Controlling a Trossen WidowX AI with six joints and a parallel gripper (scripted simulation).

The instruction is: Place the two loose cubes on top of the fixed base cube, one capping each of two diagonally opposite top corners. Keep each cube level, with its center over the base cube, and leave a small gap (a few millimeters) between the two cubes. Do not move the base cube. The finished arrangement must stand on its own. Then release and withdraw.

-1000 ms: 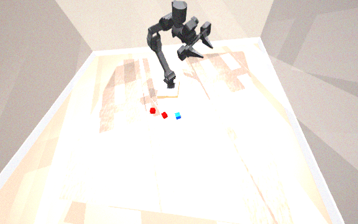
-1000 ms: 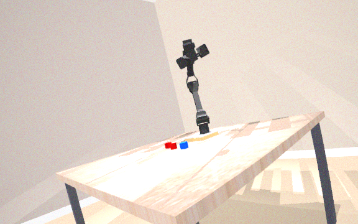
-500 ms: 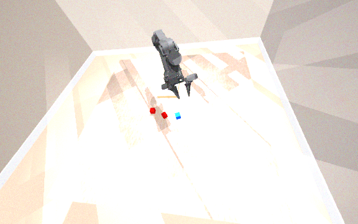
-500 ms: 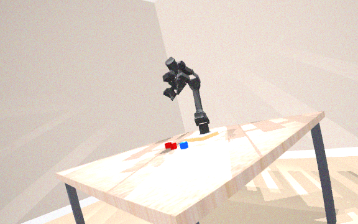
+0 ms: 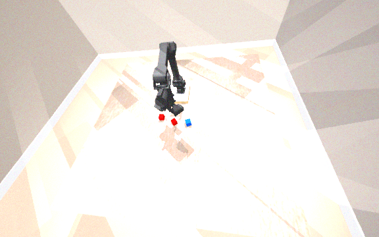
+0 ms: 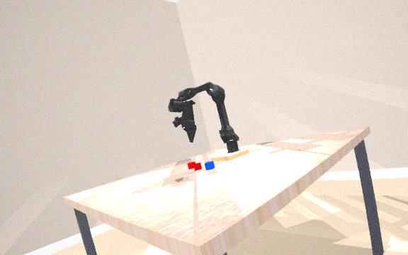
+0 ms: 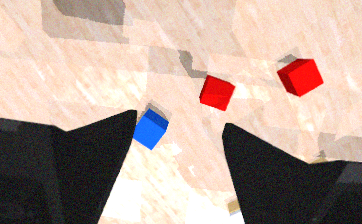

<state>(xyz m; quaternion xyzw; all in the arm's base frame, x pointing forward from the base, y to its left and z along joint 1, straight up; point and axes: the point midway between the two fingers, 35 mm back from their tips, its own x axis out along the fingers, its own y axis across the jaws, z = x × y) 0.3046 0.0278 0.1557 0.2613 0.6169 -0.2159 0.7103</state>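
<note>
The blue base cube is 130 mm below my gripper tip, 70 mm to the left of it and 20 mm behind it.
</note>
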